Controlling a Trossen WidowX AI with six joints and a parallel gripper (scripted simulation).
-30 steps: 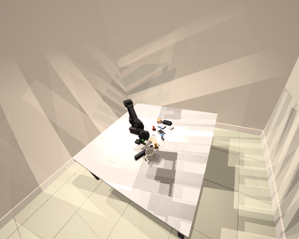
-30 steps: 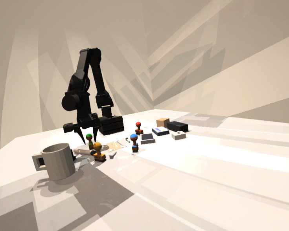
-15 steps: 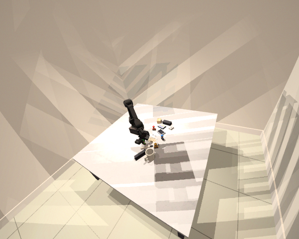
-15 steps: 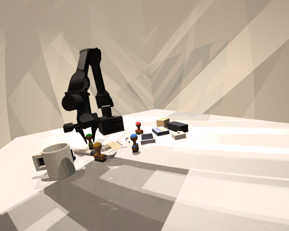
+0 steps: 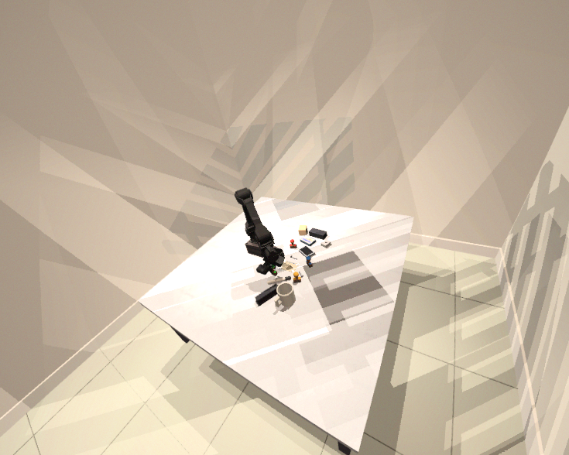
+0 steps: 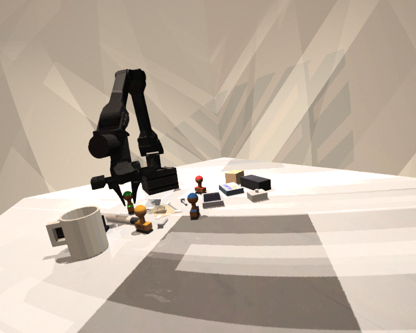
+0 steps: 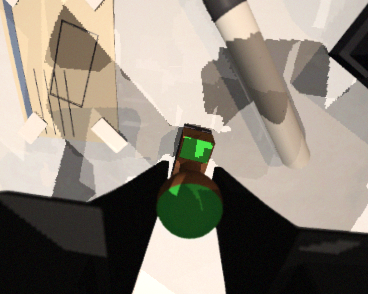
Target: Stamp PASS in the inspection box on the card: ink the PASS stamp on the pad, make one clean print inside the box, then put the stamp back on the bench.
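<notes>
Now: the ink pad 90 mm ahead of my gripper tip, 230 mm to the left of it and 20 mm below it. From my gripper tip the other things lie so: marker (70 mm ahead, 20 mm to the right, 20 mm below); then green-knobbed stamp (right at my gripper tip); then card (40 mm ahead, 90 mm to the left, 30 mm below).
</notes>
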